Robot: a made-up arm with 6 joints. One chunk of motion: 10 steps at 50 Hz.
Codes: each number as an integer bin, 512 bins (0 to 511) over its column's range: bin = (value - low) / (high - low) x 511, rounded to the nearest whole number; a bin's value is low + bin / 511 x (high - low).
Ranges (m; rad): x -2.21..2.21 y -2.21..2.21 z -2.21..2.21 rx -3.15..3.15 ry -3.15..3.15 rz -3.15..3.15
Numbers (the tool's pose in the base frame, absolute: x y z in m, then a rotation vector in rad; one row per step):
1: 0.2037 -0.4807 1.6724 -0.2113 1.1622 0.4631
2: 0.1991 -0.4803 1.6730 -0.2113 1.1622 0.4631
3: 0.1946 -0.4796 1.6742 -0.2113 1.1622 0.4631
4: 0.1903 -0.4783 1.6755 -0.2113 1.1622 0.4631
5: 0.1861 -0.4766 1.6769 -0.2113 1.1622 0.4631
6: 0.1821 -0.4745 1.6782 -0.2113 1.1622 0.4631
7: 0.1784 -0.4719 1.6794 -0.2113 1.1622 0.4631
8: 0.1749 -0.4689 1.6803 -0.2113 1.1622 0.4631
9: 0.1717 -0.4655 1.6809 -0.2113 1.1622 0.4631
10: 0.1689 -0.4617 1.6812 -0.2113 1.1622 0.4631
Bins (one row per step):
1: 279 200 449 238 350 293
2: 279 200 449 238 350 293
3: 278 200 449 238 350 293
4: 278 200 449 238 350 293
5: 277 200 449 238 350 293
6: 277 201 450 238 350 293
7: 276 201 450 238 350 293
8: 276 201 450 238 350 293
9: 275 202 450 238 350 293
10: 275 202 450 238 350 293

